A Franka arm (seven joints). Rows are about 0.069 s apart.
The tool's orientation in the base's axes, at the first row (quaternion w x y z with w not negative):
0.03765 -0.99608 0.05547 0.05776
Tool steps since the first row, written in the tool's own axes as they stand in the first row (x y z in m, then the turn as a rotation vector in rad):
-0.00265 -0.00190 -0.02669 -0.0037 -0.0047 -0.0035
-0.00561 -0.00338 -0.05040 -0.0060 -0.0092 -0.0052
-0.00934 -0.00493 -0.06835 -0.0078 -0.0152 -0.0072
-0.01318 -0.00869 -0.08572 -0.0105 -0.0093 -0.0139
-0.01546 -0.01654 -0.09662 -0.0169 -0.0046 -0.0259
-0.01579 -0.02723 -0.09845 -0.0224 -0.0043 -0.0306
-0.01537 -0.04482 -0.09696 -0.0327 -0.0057 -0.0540
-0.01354 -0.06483 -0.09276 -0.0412 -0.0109 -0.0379
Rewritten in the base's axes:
0.00056 -0.00001 0.02688 -0.0027 0.0048 0.0042
0.00044 -0.00016 0.05082 -0.0043 0.0093 0.0065
-0.00107 0.00031 0.06915 -0.0052 0.0153 0.0091
-0.00251 0.00303 0.08707 -0.0078 0.0092 0.0157
-0.00265 0.01017 0.09868 -0.0133 0.0042 0.0280
-0.00154 0.02065 0.10126 -0.0182 0.0041 0.0333
0.00073 0.03815 0.10095 -0.0256 0.0047 0.0578
0.00437 0.05813 0.09794 -0.0352 0.0121 0.0432

